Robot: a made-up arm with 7 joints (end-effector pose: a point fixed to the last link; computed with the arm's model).
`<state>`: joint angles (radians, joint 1 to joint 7).
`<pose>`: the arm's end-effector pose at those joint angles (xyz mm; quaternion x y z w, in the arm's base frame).
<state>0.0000 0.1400 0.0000 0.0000 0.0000 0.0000 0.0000</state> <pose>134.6 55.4 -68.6 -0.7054 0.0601 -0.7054 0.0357</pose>
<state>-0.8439 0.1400 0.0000 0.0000 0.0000 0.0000 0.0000</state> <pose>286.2 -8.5 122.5 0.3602 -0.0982 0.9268 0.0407</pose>
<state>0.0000 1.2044 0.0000 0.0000 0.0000 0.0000 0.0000</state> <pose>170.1 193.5 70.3 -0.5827 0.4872 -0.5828 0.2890</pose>
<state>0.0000 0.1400 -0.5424 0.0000 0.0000 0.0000 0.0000</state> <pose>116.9 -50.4 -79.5 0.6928 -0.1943 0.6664 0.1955</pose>
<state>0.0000 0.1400 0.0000 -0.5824 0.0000 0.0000 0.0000</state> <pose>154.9 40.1 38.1 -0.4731 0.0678 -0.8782 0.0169</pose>
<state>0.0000 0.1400 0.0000 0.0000 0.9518 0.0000 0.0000</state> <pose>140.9 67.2 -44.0 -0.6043 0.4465 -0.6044 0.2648</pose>
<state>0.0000 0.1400 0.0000 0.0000 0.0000 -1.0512 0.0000</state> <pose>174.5 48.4 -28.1 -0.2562 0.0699 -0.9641 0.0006</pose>
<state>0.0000 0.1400 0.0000 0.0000 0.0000 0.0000 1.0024</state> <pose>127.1 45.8 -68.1 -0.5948 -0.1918 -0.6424 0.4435</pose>
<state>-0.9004 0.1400 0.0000 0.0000 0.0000 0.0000 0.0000</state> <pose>289.6 -13.3 138.9 0.3341 -0.1002 0.9361 0.0457</pose>
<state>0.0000 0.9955 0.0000 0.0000 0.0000 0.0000 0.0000</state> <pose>160.6 179.9 33.0 -0.6212 0.4106 -0.6214 0.2436</pose>
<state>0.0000 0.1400 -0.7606 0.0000 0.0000 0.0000 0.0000</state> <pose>94.7 -88.1 -79.3 0.6733 -0.2447 0.6366 0.2854</pose>
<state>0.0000 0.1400 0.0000 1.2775 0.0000 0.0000 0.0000</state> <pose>-69.9 75.9 -166.7 -0.9868 0.0271 -0.1458 0.0646</pose>
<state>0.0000 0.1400 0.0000 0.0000 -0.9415 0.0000 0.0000</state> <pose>133.3 28.2 -73.7 0.6511 0.3356 0.6510 0.1990</pose>
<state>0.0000 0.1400 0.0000 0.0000 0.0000 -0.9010 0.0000</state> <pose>171.8 49.6 -36.1 -0.3278 0.0696 -0.9421 0.0059</pose>
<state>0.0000 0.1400 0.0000 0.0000 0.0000 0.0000 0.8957</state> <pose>127.4 47.1 -68.0 -0.6143 -0.1662 -0.6573 0.4037</pose>
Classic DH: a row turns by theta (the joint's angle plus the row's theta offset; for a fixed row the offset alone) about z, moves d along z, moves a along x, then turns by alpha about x. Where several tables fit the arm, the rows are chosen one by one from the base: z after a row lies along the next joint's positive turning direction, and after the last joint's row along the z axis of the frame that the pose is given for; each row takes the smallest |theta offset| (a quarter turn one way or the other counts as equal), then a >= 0, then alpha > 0; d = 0 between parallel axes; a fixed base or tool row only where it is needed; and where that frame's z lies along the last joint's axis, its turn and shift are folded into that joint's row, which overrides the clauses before.
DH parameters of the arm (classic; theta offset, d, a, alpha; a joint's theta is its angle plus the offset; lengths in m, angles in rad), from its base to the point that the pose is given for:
base (fixed): -0.071 0.1964 -0.0127 -1.3004
joint 1: -1.3111 -0.0069 -0.0306 -1.5708
joint 2: 1.2915 0.009 0.0017 1.5708
joint 3: 1.5708 -0.151 0.0133 -1.5708
joint 4: 1.5708 0.0123 0.017 1.5708
joint 5: 0 0.1575 -0.023 -1.5708
joint 6: -1.5708 0.0036 0.0336 1.5708
joint 7: -1.5706 -0.0482 -0.0116 -1.3207
tool (fixed): -1.5709 -0.0053 0 0

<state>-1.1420 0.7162 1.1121 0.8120 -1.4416 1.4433 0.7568</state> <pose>197.6 170.9 122.8 0.6844 0.4376 0.4364 0.3870</pose>
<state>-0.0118 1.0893 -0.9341 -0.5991 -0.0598 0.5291 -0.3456</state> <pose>73.1 36.1 -23.5 0.6962 -0.6028 0.2879 0.2628</pose>
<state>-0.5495 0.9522 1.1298 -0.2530 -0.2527 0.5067 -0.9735</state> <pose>90.7 228.5 234.9 -0.4144 0.2372 -0.8640 0.1596</pose>
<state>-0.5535 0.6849 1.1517 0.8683 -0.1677 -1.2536 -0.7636</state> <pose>123.8 307.1 58.7 -0.2128 0.1835 -0.8768 0.3902</pose>
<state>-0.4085 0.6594 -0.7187 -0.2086 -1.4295 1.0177 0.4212</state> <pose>130.3 -1.3 -4.0 0.9268 -0.1828 0.1915 0.2663</pose>
